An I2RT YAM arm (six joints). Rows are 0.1 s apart.
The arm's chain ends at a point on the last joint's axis. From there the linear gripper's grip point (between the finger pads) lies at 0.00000 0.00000 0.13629 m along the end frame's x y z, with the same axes.
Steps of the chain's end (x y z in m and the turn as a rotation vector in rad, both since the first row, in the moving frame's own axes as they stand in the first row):
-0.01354 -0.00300 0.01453 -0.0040 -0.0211 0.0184
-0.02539 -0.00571 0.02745 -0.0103 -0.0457 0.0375
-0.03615 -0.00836 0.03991 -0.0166 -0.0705 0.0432
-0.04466 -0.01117 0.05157 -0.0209 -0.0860 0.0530
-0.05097 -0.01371 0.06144 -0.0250 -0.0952 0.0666
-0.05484 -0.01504 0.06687 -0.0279 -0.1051 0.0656
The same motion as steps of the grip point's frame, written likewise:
-0.01642 -0.00248 0.01450 -0.0040 -0.0211 0.0184
-0.03164 -0.00442 0.02730 -0.0103 -0.0457 0.0375
-0.04580 -0.00631 0.03955 -0.0166 -0.0705 0.0432
-0.05644 -0.00864 0.05104 -0.0209 -0.0860 0.0530
-0.06403 -0.01074 0.06078 -0.0250 -0.0952 0.0666
-0.06925 -0.01172 0.06607 -0.0279 -0.1051 0.0656

